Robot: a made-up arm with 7 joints. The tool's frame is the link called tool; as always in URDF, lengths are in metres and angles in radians. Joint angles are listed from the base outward.
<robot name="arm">
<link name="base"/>
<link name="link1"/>
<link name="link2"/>
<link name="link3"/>
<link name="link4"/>
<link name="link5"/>
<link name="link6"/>
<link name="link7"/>
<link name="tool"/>
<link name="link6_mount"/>
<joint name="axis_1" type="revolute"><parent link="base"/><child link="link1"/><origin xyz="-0.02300 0.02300 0.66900" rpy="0.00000 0.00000 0.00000"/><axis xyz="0 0 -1"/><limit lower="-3.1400" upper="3.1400"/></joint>
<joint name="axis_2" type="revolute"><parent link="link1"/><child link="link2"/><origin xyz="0.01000 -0.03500 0.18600" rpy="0.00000 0.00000 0.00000"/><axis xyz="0 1 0"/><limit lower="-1.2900" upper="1.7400"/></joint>
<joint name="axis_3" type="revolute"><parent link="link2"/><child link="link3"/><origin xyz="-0.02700 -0.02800 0.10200" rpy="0.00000 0.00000 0.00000"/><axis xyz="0 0 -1"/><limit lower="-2.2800" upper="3.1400"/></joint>
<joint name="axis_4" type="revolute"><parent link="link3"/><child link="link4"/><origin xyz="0.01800 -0.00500 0.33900" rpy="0.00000 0.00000 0.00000"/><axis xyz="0 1 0"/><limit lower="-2.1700" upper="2.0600"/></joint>
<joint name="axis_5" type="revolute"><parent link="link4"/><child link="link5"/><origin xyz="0.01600 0.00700 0.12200" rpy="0.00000 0.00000 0.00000"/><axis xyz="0 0 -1"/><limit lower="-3.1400" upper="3.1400"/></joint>
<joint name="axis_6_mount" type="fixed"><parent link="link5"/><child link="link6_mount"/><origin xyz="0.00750 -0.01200 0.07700" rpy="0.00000 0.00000 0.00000"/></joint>
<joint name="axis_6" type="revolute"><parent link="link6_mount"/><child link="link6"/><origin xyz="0.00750 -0.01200 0.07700" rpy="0.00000 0.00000 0.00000"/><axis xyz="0 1 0"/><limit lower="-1.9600" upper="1.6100"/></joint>
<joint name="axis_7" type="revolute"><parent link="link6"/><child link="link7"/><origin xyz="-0.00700 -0.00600 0.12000" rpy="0.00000 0.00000 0.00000"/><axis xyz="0 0 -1"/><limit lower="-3.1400" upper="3.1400"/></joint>
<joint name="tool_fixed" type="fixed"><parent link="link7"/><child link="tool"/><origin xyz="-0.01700 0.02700 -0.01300" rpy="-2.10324 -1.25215 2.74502"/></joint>
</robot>
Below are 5 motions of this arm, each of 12 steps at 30 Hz.
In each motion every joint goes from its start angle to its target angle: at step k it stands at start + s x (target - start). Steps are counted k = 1, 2, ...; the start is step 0. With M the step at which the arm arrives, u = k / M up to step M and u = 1 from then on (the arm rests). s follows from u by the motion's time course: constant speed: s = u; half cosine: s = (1 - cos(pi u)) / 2; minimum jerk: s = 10 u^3 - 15 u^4 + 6 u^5.
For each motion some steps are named. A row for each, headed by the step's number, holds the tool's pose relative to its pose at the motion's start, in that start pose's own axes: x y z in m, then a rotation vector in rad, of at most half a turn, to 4 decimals.
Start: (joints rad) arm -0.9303 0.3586 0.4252 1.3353 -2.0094 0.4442 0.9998
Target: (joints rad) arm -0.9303 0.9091 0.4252 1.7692 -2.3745 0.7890 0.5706
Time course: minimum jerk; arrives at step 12
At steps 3, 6, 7, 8, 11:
3: 0.0036 -0.0453 -0.0034 0.0872 -0.0039 -0.0850
6: -0.0140 -0.2111 -0.0117 0.4083 -0.0950 -0.3978
7: -0.0329 -0.2698 -0.0128 0.5239 -0.1610 -0.5095
8: -0.0547 -0.3187 -0.0129 0.6213 -0.2334 -0.6026
11: -0.0950 -0.3849 -0.0116 0.7554 -0.3640 -0.7285

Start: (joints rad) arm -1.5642 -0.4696 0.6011 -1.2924 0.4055 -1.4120 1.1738
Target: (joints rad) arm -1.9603 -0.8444 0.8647 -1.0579 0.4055 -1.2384 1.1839
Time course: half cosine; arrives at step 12
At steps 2, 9, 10, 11, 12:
2: -0.0068 -0.0057 -0.0107 -0.0082 0.0091 0.0283
9: -0.1082 -0.1105 -0.1146 -0.1040 0.1608 0.4154
10: -0.1202 -0.1251 -0.1221 -0.1136 0.1813 0.4594
11: -0.1278 -0.1346 -0.1266 -0.1196 0.1947 0.4874
12: -0.1304 -0.1379 -0.1280 -0.1217 0.1994 0.4971

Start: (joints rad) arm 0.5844 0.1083 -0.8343 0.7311 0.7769 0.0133 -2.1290
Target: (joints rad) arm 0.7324 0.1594 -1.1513 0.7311 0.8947 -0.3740 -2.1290
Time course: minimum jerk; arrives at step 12
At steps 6, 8, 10, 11, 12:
6: -0.0078 0.0010 -0.0243 0.0879 0.1958 0.0404
8: -0.0145 0.0045 -0.0371 0.1428 0.3084 0.0689
10: -0.0192 0.0077 -0.0443 0.1768 0.3758 0.0879
11: -0.0201 0.0083 -0.0456 0.1828 0.3876 0.0914
12: -0.0202 0.0084 -0.0458 0.1838 0.3895 0.0920

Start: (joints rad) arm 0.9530 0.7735 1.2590 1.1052 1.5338 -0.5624 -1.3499
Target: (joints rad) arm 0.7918 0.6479 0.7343 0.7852 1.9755 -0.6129 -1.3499
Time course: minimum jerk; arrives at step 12
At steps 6, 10, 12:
6: 0.0213 0.1326 0.0456 -0.1174 -0.0364 0.3458
10: -0.0041 0.2510 0.1020 -0.2478 -0.1413 0.6243
12: -0.0077 0.2594 0.1067 -0.2581 -0.1520 0.6434

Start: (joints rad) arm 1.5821 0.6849 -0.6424 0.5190 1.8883 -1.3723 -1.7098
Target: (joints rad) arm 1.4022 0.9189 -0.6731 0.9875 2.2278 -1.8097 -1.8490
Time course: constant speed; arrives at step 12
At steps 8, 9, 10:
8: 0.0008 -0.1039 -0.1570 0.6575 0.3273 0.1598
9: 0.0014 -0.1112 -0.1773 0.7405 0.3707 0.1879
10: 0.0019 -0.1174 -0.1974 0.8235 0.4148 0.2177

